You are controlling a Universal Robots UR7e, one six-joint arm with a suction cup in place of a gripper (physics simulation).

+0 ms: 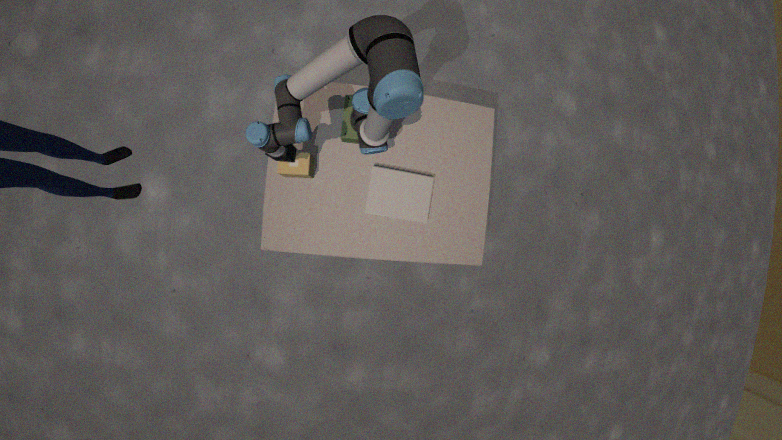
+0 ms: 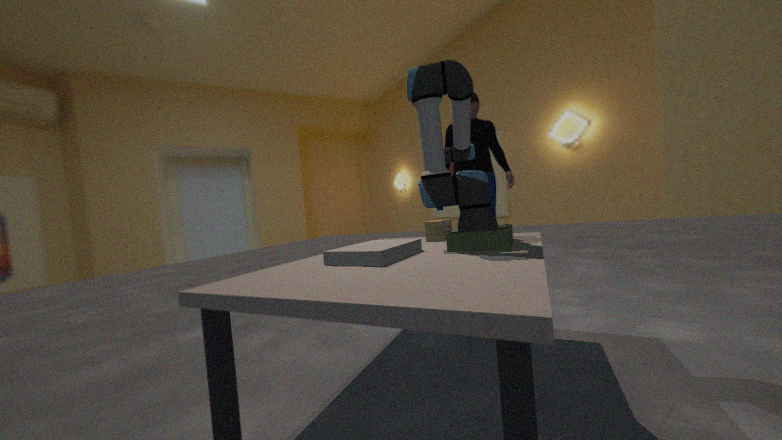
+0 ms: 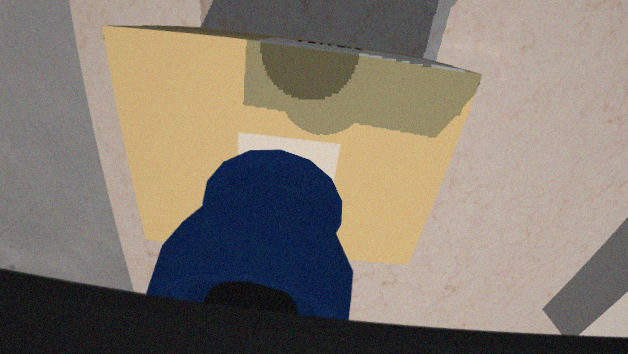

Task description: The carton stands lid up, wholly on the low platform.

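Where they show: hand, tool point: (image 2: 440, 210) (image 3: 272, 214); arm's base, link origin: (image 2: 477, 229).
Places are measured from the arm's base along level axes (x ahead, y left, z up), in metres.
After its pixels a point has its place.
The yellow carton (image 1: 295, 168) {x 0.256, y -0.322, z 0.029 m} (image 2: 437, 230) {x 0.222, y -0.257, z -0.016 m} (image 3: 173, 114) {x 0.210, y -0.380, z 0.029 m} stands on the table (image 1: 334, 227) {x 0.535, y -0.146, z -0.071 m} (image 2: 381, 288) {x 0.153, y 0.607, z -0.070 m} near its left edge, with a white label (image 3: 317, 154) {x 0.223, y -0.319, z 0.029 m} on its upper face. My blue suction cup (image 3: 272, 178) (image 1: 288, 153) {x 0.217, y -0.331, z 0.083 m} hangs right over the middle of that face and covers part of the label. I cannot tell whether it touches; the suction is off. The low grey platform (image 1: 399, 194) {x 0.359, y 0.179, z -0.022 m} (image 2: 372, 251) {x 0.293, y 0.351, z -0.023 m} lies in the middle of the table, apart from the carton and bare.
The arm's green base block (image 1: 348, 130) {x 0.055, y -0.083, z -0.001 m} (image 2: 478, 240) {x -0.011, y 0.105, z -0.031 m} stands at the table's back edge, between carton and platform. A person (image 2: 481, 137) stands beyond the table; the feet (image 1: 116, 154) show on the left. The table edge is close to the carton.
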